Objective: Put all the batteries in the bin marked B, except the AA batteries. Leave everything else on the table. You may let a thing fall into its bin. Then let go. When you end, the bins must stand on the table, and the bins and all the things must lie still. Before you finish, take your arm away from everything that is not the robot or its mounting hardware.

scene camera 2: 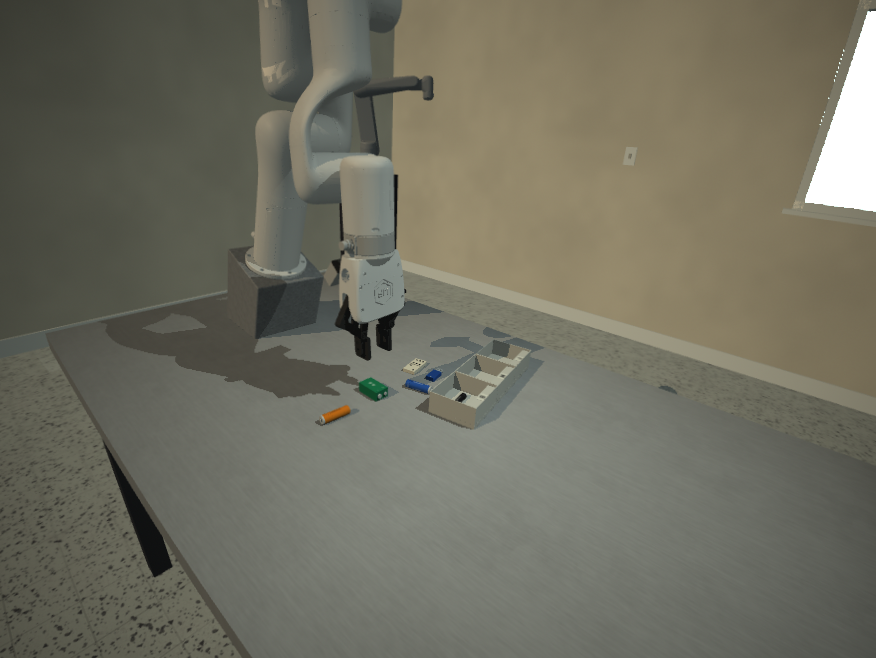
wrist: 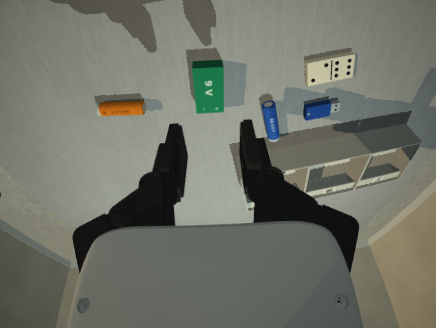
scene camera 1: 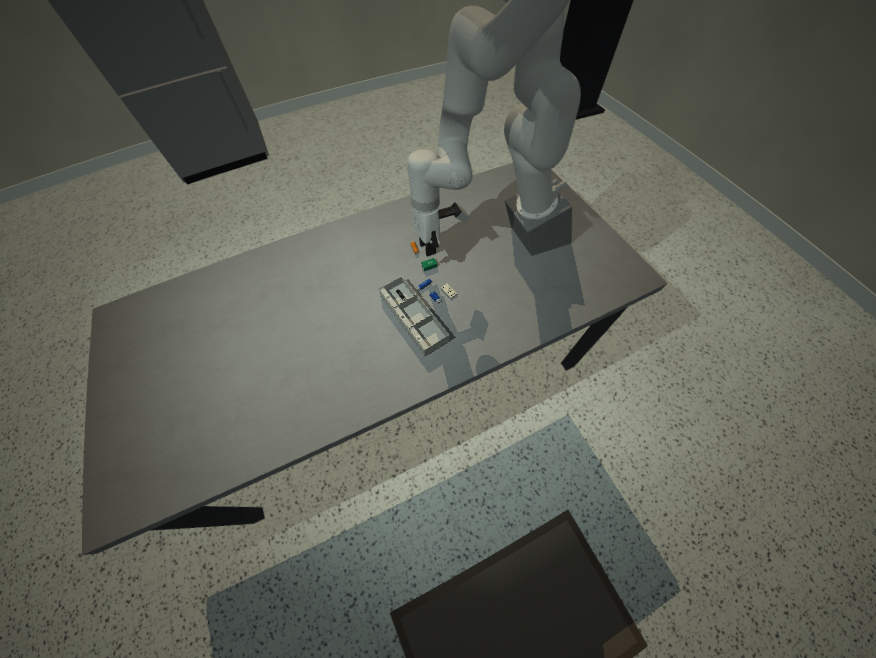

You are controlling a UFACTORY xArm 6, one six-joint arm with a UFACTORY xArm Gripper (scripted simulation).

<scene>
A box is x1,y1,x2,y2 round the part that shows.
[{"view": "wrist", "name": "gripper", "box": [67,119,362,327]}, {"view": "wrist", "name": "green 9V battery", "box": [192,60,223,113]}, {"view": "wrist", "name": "cream domino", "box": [305,52,354,85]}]
</scene>
